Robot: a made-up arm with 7 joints.
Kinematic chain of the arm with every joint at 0, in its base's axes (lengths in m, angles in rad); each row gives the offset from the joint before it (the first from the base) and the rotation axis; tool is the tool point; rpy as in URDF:
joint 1: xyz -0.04 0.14 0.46 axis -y
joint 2: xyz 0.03 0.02 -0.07 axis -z
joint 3: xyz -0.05 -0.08 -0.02 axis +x
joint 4: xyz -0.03 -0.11 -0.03 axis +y
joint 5: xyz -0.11 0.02 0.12 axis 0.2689 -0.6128 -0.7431
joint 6: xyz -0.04 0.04 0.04 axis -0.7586 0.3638 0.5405
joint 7: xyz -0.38 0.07 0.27 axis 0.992 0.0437 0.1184
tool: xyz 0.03 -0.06 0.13 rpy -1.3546 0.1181 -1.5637
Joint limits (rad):
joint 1: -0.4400..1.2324
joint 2: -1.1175..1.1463
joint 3: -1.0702..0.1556
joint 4: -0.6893..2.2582
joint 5: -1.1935..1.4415
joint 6: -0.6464..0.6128
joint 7: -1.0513..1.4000
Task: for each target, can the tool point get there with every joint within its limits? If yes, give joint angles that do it. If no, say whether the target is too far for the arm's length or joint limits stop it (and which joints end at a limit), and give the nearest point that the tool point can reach.
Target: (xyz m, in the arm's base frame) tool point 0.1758 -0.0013 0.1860
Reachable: no: joint limits stop it (at a limit: joint 1, joint 2, joint 4, joint 5, joint 7) | nearest point 0.2195 -0.0019 0.1523 | short by 0.055 m
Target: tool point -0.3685 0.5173 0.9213
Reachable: yes | joints 0.1232 0.3829 -0.6782 0.2364 -0.3428 -0.5168 -0.0748
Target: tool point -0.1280 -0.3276 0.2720
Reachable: no: joint limits stop it (at a limit: joint 1, joint 2, joint 5, joint 6, joint 7) | nearest point -0.1233 -0.3787 0.2591 | short by 0.053 m
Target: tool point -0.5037 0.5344 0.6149
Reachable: yes | joints 0.8014 0.3830 -0.5141 0.3334 0.3115 0.4955 0.3507
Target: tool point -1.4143 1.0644 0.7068
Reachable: no: too far | nearest point -0.7276 0.6220 0.5835 | short by 0.826 m
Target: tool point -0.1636 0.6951 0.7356
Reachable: yes | joints 0.2063 0.4938 -0.4874 0.5659 0.9224 -0.0956 -0.7514
